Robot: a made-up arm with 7 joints.
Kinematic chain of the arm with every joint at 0, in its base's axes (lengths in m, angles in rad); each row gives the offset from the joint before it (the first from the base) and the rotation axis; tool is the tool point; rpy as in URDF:
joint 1: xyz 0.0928 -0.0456 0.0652 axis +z
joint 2: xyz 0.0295 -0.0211 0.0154 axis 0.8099 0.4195 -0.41
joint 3: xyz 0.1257 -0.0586 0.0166 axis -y
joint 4: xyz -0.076 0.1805 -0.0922 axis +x
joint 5: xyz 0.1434 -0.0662 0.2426 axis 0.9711 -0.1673 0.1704
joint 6: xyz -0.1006 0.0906 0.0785 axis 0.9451 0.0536 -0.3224
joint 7: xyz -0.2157 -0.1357 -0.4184 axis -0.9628 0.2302 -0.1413
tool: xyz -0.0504 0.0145 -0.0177 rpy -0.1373 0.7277 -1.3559
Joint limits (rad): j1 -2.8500..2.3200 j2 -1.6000..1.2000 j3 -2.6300..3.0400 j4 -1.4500..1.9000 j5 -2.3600..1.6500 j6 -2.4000..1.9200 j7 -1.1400..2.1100
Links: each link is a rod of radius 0.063 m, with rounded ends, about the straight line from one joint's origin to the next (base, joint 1, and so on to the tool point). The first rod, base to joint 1, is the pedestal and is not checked.
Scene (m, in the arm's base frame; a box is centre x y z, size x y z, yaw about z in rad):
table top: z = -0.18
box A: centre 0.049 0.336 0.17 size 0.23 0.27 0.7 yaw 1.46
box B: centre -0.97 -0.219 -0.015 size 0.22 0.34 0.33 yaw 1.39
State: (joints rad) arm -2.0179 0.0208 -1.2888 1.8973 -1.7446 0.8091 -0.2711
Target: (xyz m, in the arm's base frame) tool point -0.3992 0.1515 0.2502
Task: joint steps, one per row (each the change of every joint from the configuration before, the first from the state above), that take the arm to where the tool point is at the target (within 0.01 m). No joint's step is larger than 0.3 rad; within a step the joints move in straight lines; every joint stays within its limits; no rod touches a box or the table.
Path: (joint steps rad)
1: -0.0261 -0.0803 -0.2317 -0.2981 0.0274 -0.0507 -0.0364
2: -0.0260 -0.0804 -0.2317 -0.2981 0.0274 -0.0508 -0.0365
3: -0.0261 -0.0803 -0.2316 -0.2981 0.0273 -0.0507 -0.0364
4: -0.0260 -0.0803 -0.2317 -0.2981 0.0274 -0.0507 -0.0364
5: -0.0261 -0.0803 -0.2317 -0.2981 0.0274 -0.0508 -0.0364
6: 0.0515 0.2753 0.2001 0.2417 -0.1484 -0.1540 0.0510
7: 0.0515 0.2753 0.2002 0.2418 -0.1484 -0.1540 0.0509
8: 0.0516 0.2753 0.2001 0.2417 -0.1484 -0.1540 0.0510
9: 0.0515 0.2754 0.2001 0.2418 -0.1484 -0.1540 0.0510

